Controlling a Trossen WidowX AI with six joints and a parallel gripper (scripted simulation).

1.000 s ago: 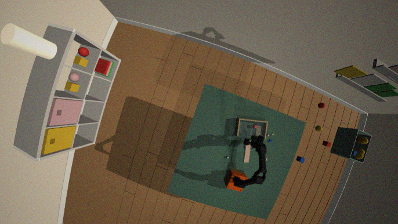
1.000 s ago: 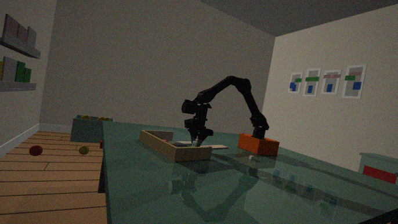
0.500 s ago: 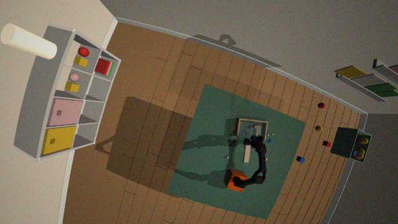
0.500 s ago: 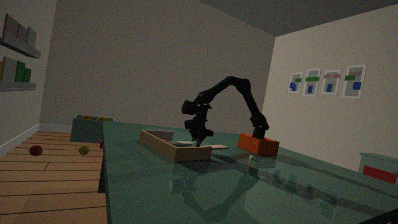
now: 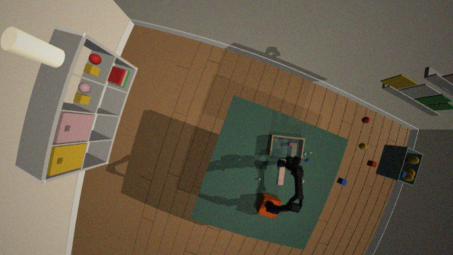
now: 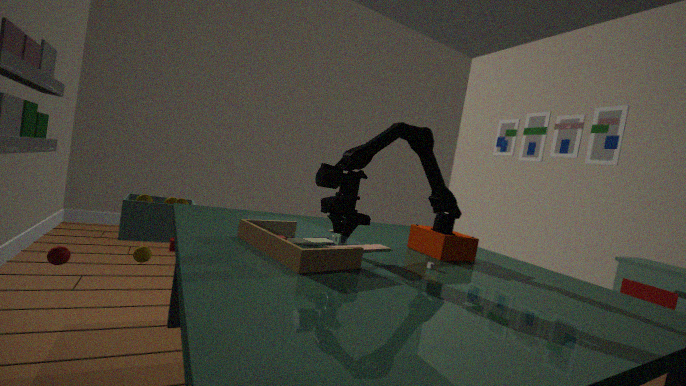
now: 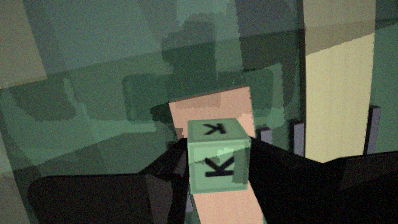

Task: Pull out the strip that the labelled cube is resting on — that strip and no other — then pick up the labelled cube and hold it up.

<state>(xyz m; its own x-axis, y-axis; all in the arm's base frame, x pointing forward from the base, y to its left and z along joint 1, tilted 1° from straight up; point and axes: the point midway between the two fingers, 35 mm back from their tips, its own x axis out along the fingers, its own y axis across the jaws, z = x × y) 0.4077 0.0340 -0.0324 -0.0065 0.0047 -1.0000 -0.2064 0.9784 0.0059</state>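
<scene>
Now: gripper tip 10 cm short of the pale yellow strip, 7 cm to the left of it and 2 cm above it. Round my gripper tip: blue piece: 24 cm to the right, 12 cm ahead, 2 cm below; then light green cube: 1 cm above.
</scene>
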